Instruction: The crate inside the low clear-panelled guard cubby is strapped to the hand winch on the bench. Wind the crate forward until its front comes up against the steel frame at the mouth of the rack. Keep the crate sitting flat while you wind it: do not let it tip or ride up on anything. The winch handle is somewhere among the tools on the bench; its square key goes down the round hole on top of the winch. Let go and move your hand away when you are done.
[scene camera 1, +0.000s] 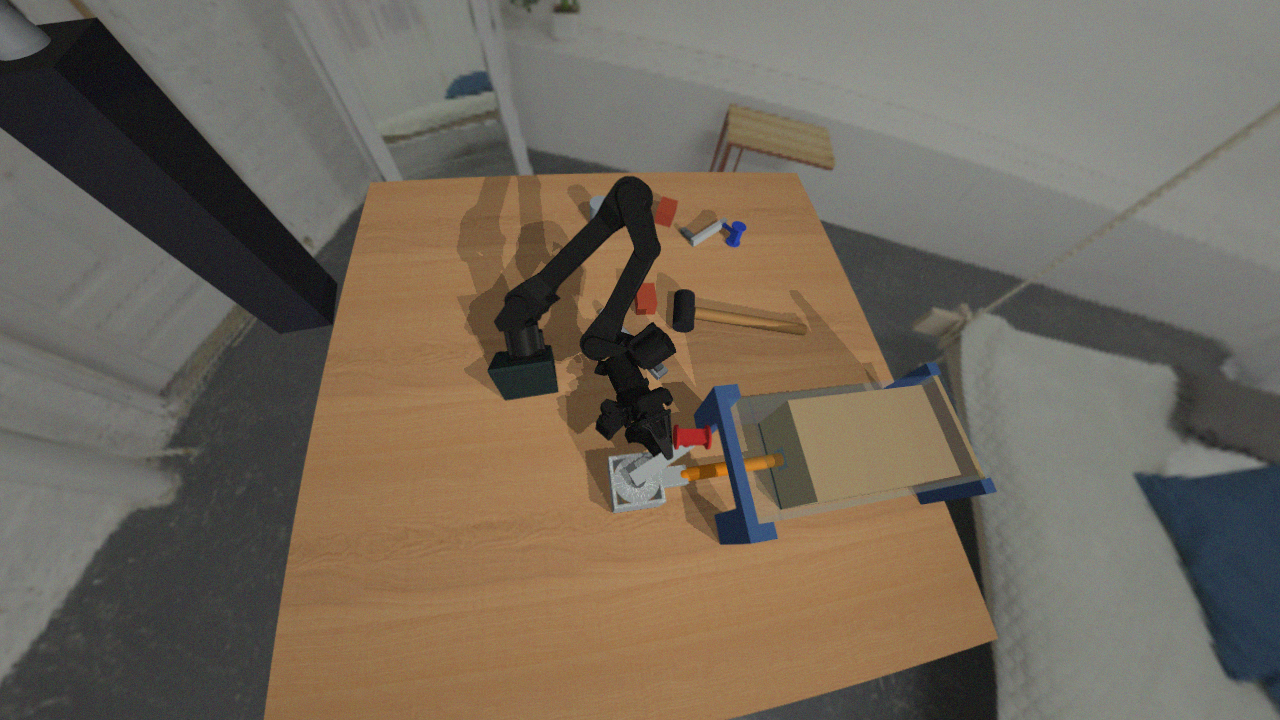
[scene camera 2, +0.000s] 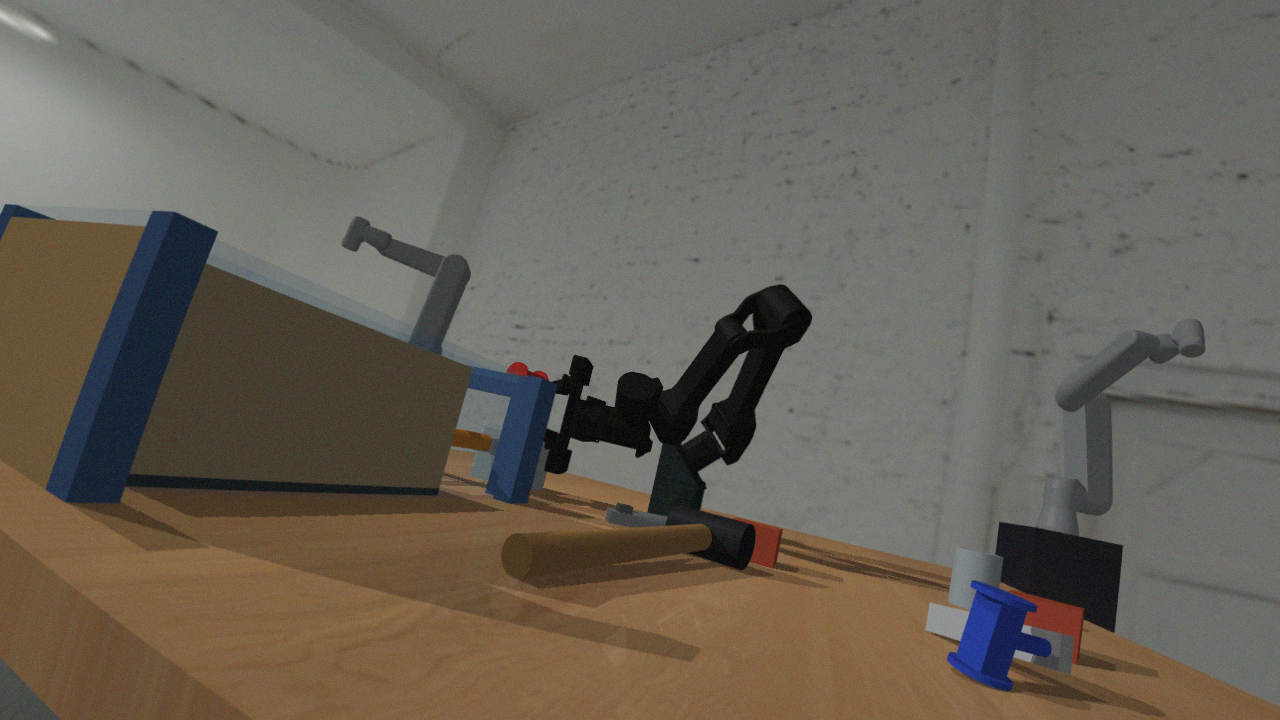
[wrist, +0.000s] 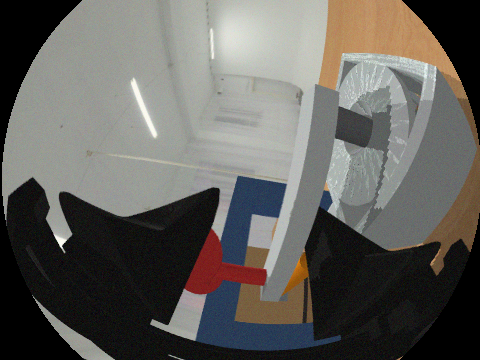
Observation:
The pictures show: my gripper, a grey crank arm and a mallet.
My gripper shows as well in the wrist view.

